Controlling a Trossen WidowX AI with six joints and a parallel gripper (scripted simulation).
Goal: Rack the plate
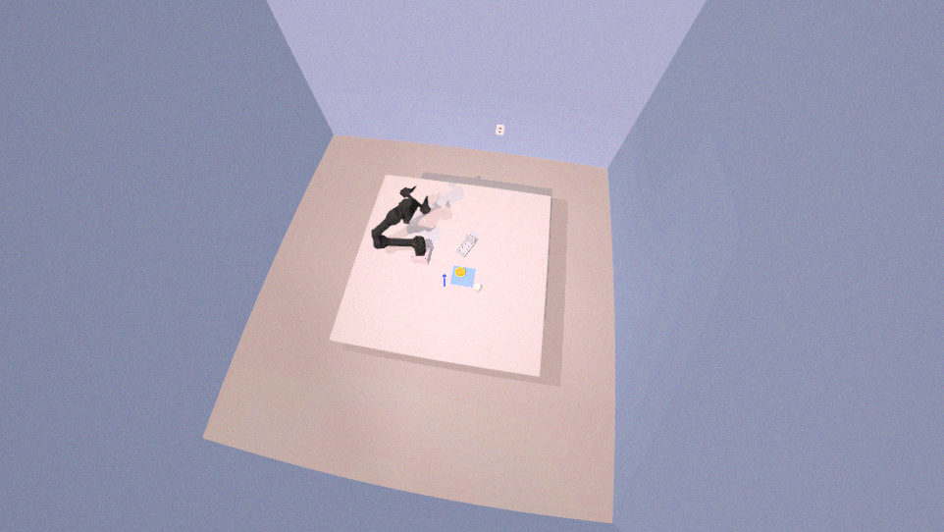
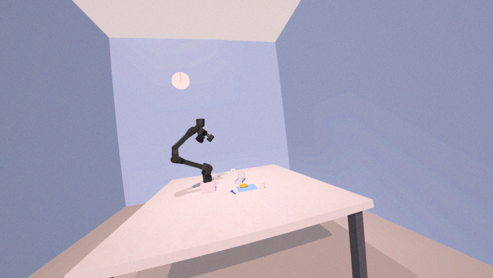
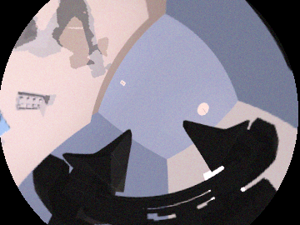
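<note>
Now: the yellow plate 210 mm ahead of my gripper tip, 310 mm to the right of it and 450 mm below it. Also, from my gripper tip: light blue mat 230 mm ahead, 330 mm to the right, 470 mm below; grey wire dish rack 240 mm ahead, 130 mm to the right, 450 mm below; blue spoon 110 mm ahead, 350 mm to the right, 470 mm below.
</note>
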